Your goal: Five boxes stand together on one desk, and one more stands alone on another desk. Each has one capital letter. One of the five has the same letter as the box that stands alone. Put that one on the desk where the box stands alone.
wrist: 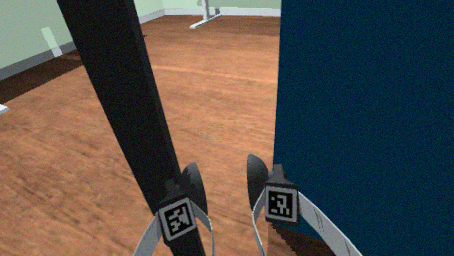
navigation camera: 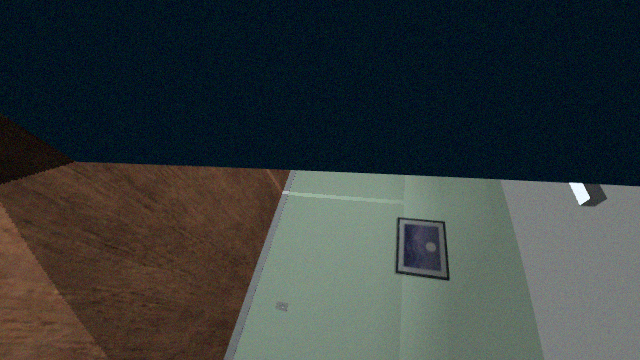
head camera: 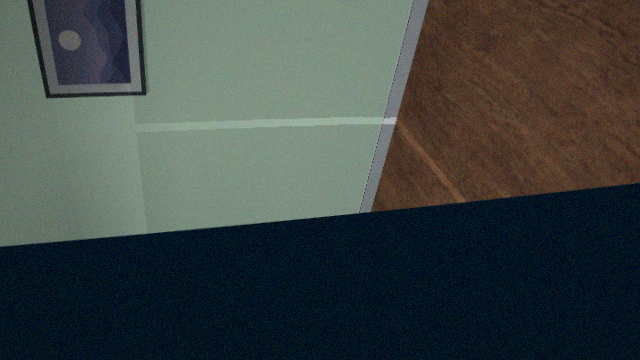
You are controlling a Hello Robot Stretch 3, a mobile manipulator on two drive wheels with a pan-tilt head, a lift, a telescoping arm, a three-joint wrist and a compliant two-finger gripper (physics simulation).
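Places are measured from the robot's base along level axes (x left, y ahead, z down), in millimetres.
Pixels of known places: gripper, fingertip midpoint: [wrist: 223, 176].
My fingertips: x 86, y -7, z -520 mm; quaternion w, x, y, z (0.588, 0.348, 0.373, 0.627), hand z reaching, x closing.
Behind a point stands the place of what it marks.
My gripper [wrist: 223, 176] {x 86, y -7, z -520 mm} is at the bottom middle of the wrist view, its two dark fingertips apart with wood floor showing between them. It is open and empty. A white desk foot and part of its leg [wrist: 205, 19] {x 3157, y 268, z -35 mm} show far off at the top of the wrist view; the desk top is out of view. No lettered box shows in any of the three views.
A dark blue panel [head camera: 320, 290] {x 113, y 427, z -1188 mm} [navigation camera: 320, 90] {x 178, y 338, z -1148 mm} [wrist: 365, 110] {x 237, y 257, z -438 mm} stands close, right of the gripper in the wrist view. A black post [wrist: 122, 95] crosses left. A framed picture [head camera: 92, 45] {x -557, y 2174, z -1592 mm} [navigation camera: 423, 248] {x -595, y 2145, z -1617 mm} hangs on the green wall [head camera: 265, 170] {x 40, y 2638, z -756 mm}. Wood floor [wrist: 215, 100] {x 1111, y 87, z 0 mm} stretches beyond.
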